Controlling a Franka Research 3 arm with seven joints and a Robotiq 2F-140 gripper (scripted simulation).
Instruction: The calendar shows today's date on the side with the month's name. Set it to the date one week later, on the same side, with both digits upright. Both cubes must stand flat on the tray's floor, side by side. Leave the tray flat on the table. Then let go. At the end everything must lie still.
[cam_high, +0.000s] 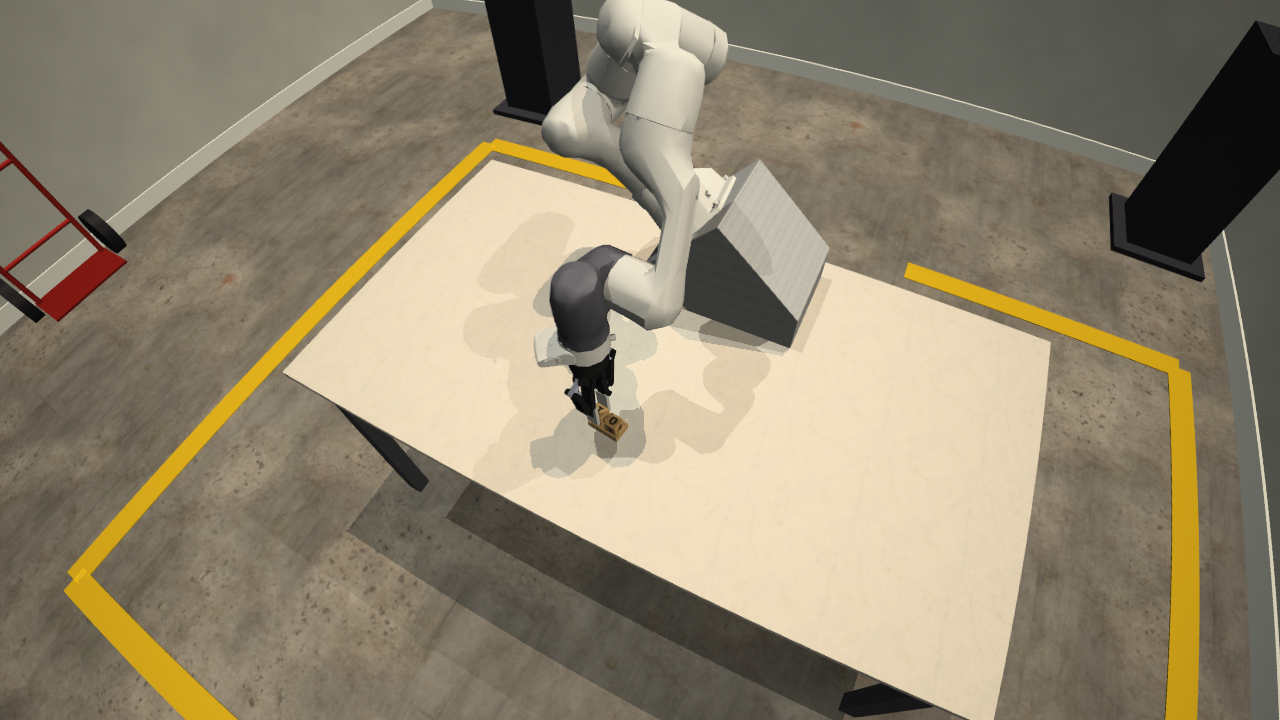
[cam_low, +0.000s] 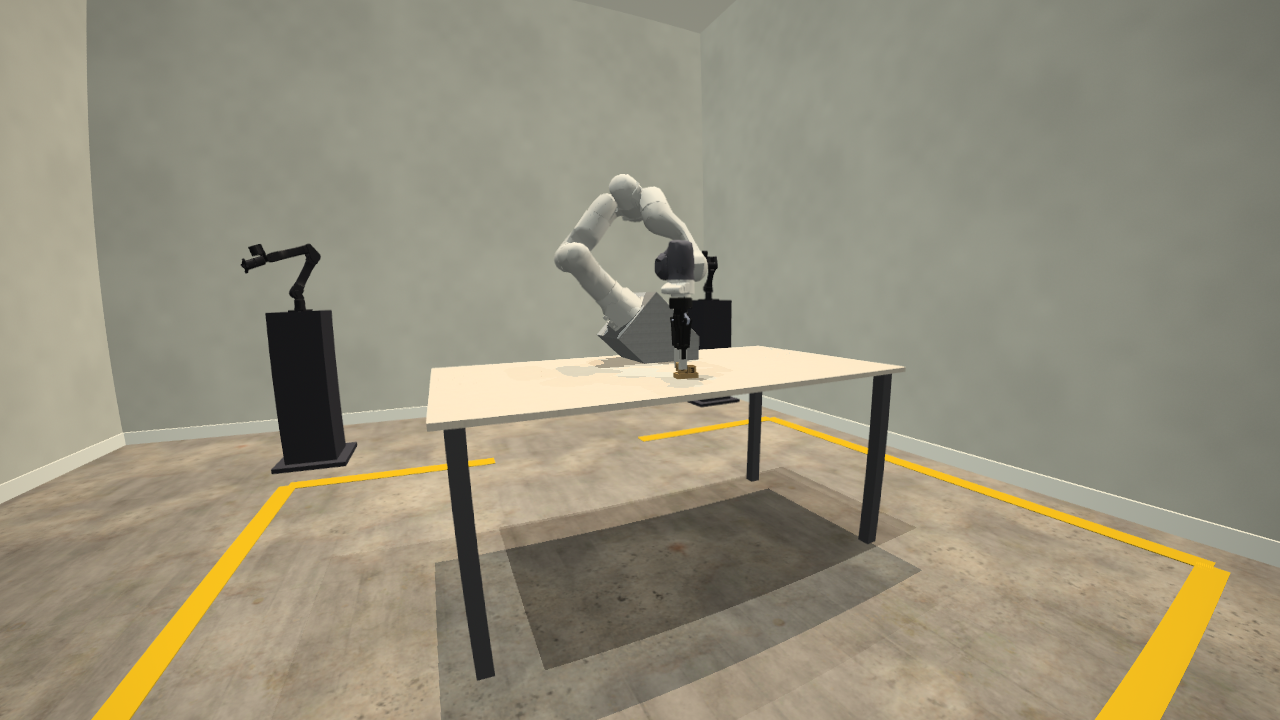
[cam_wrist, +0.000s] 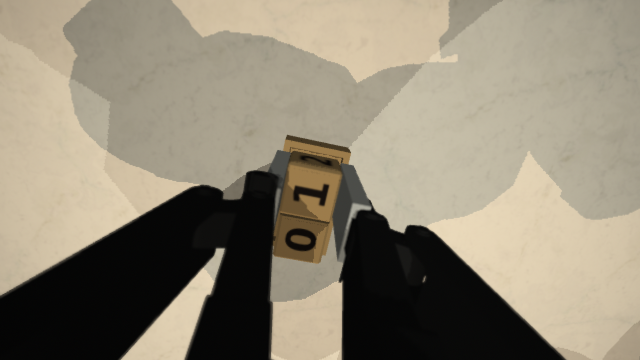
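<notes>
My gripper is now 40 mm to the right of the wooden digit cube and 40 mm above it. From my hand the other things lie so: wooden tray: 20 mm to the left, 50 mm below.
</notes>
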